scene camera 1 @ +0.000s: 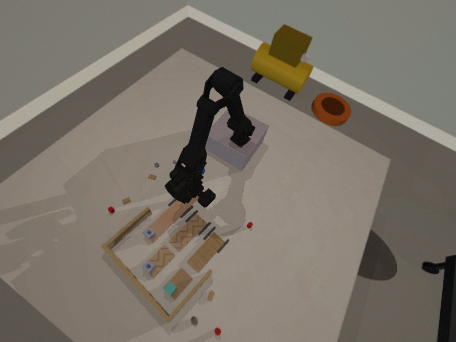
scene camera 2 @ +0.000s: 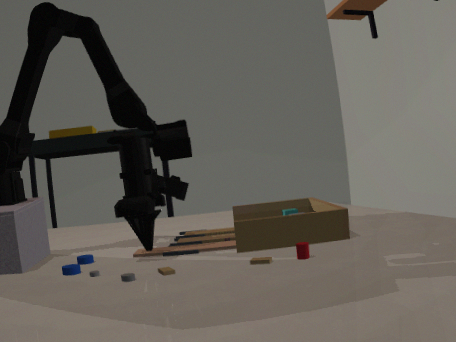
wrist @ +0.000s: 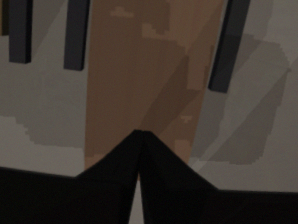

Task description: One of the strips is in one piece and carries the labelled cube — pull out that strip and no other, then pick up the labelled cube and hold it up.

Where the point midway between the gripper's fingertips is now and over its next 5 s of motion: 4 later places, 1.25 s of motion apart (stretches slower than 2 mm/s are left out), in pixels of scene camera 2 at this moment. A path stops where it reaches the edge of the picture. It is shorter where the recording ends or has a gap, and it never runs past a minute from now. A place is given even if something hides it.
The gripper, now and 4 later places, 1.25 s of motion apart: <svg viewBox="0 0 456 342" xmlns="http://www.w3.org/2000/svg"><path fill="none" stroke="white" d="M149 250L128 252L112 253L101 253L147 224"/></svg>
